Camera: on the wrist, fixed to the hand. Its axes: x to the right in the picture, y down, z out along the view.
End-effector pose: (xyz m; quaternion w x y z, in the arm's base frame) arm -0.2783 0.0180 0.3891 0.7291 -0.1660 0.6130 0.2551
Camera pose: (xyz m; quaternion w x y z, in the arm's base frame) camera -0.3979 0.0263 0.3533 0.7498 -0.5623 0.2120 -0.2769
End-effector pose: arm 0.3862 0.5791 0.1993 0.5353 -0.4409 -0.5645 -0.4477
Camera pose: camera 0.4775 0.4980 0.2266 0.0327 -0.0036 0.7388 0.6731
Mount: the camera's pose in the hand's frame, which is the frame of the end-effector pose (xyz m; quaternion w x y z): 0.0223 0.0731 -0.0991 0.6993 -0.0617 -0.1156 -0.7027
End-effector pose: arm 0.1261 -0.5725 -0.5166 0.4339 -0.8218 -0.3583 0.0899
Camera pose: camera 0.2251 -0.6487 -0.5096 0.2745 -0.3393 -0.8837 -0.1691
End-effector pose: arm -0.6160 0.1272 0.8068 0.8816 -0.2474 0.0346 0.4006
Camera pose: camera -0.6402 0.1373 0.6844 0.8867 -0.2054 -0.2763 -0.3086
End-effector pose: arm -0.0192 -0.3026 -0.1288 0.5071 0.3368 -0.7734 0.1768
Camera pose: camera -0.0102 -0.1973 -0.0617 0.4102 0.7682 -0.3737 -0.3194
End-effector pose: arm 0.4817 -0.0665 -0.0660 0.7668 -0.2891 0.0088 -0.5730
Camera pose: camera 0.5190 -0.1163 -0.1746 0.1168 -0.3219 -0.2503 -0.9056
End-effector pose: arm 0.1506 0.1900 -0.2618 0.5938 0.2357 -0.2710 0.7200
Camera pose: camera 0.0729 0.2618 -0.3287 0.9044 0.4019 -0.1370 0.0423
